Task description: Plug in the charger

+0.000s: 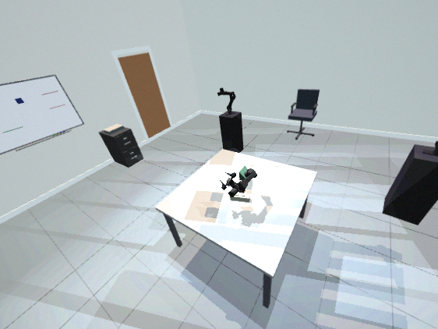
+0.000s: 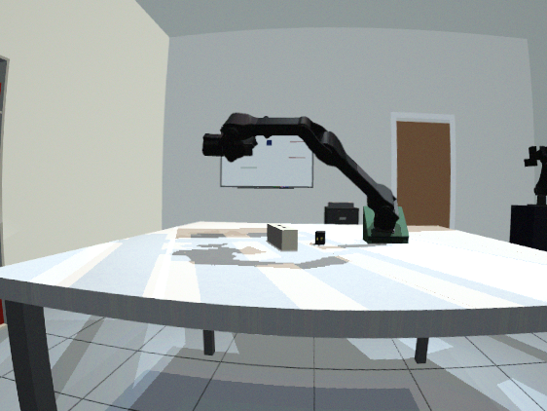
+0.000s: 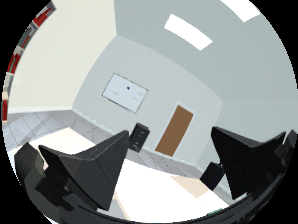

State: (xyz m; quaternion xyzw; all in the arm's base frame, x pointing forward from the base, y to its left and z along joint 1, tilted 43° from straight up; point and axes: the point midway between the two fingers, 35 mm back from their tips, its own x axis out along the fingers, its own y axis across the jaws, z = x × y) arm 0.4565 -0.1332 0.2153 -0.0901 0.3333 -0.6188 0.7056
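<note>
The dark grey charger lies 330 mm below my gripper tip, 230 mm behind it and 70 mm to the left of it.
</note>
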